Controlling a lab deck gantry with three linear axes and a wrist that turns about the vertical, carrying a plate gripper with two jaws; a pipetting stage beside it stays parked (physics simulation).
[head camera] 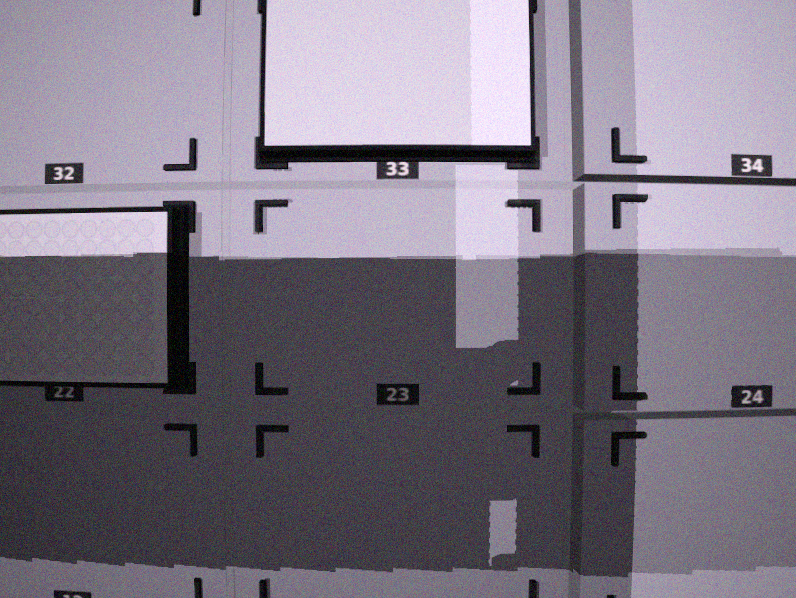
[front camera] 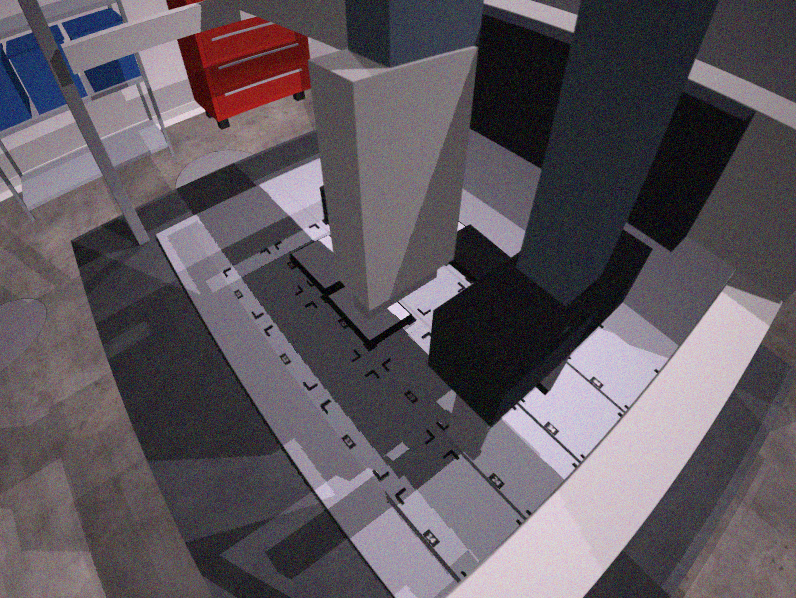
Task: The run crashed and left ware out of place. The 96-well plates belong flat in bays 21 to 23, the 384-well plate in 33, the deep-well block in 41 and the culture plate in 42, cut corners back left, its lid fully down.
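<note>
My gripper is a black block on a dark column in the front view, over the bay 33 area. Its body hides most of its jaws; a small dark tip shows below its right side. Its opening and anything between the jaws are hidden. In the head view the 384-well plate lies in bay 33, its near edge inside the corner marks. A 96-well plate lies in bay 22. Another plate adjoins it at bay 21. The culture plate's black lid partly shows behind my gripper. Bay 41 is hidden.
The parked pipetting stage stands left of my gripper and hides the back of the deck. Bay 23 shows four corner marks and a light patch. A pale rail runs along the right side. A red drawer cabinet stands behind.
</note>
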